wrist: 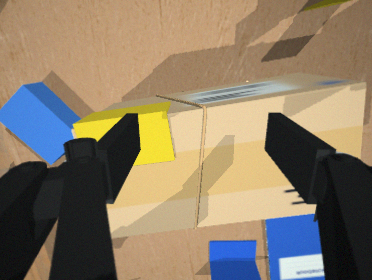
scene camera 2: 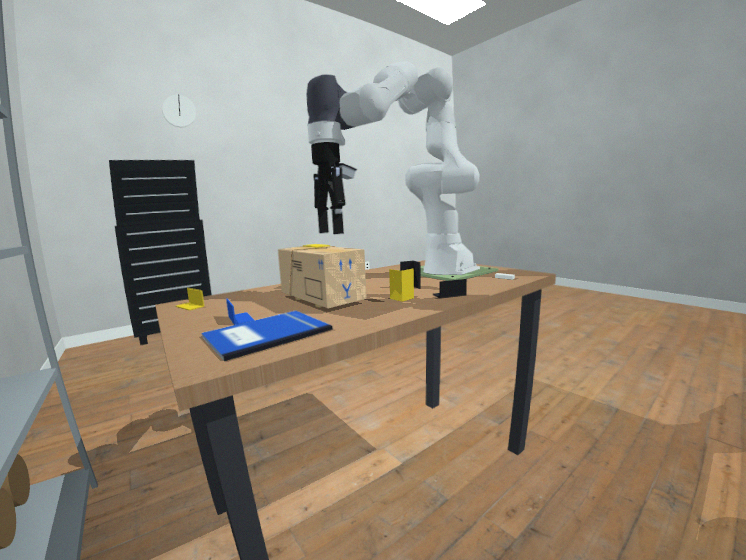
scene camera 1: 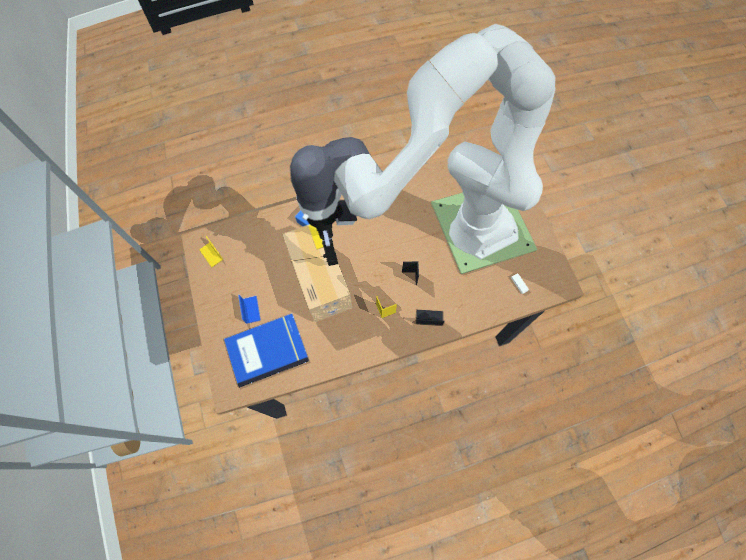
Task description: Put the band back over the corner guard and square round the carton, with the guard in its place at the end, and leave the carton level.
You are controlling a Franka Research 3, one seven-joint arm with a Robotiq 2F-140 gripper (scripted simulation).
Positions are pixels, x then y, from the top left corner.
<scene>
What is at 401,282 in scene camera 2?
A yellow corner guard.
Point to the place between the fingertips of my gripper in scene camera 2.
At 331,233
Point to a cardboard carton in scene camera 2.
329,277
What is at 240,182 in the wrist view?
A cardboard carton.
</scene>
